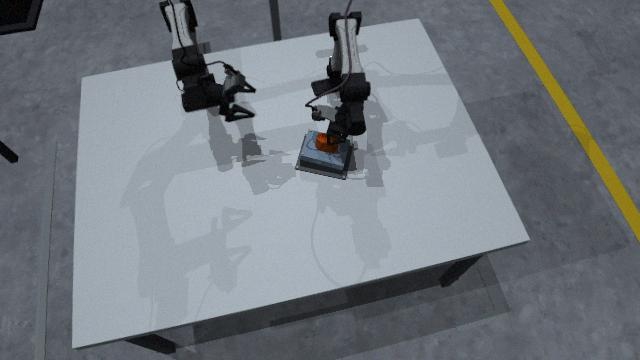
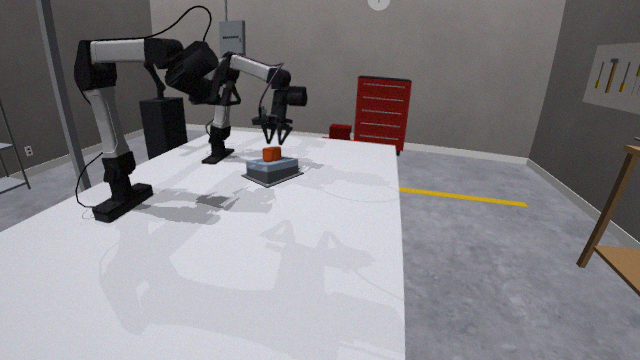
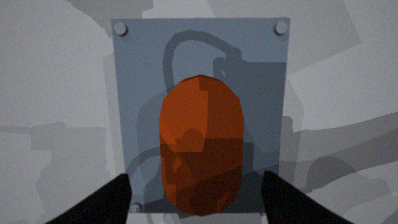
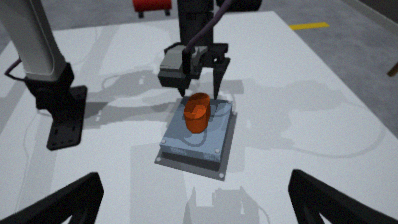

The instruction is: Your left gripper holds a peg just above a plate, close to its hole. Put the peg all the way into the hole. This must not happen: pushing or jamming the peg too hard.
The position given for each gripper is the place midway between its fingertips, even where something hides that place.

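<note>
The left gripper (image 1: 331, 138) is visible, and other views show the gripper (image 2: 274, 144) as well, with the same left gripper (image 3: 196, 181) appearing again. The right gripper (image 2: 227, 101) can be seen too, and so can that right gripper (image 4: 195, 180) from elsewhere. An orange peg (image 3: 201, 125) shares its view with a blue-grey plate (image 3: 155, 54), and a further view has the peg (image 4: 197, 110) in it.
</note>
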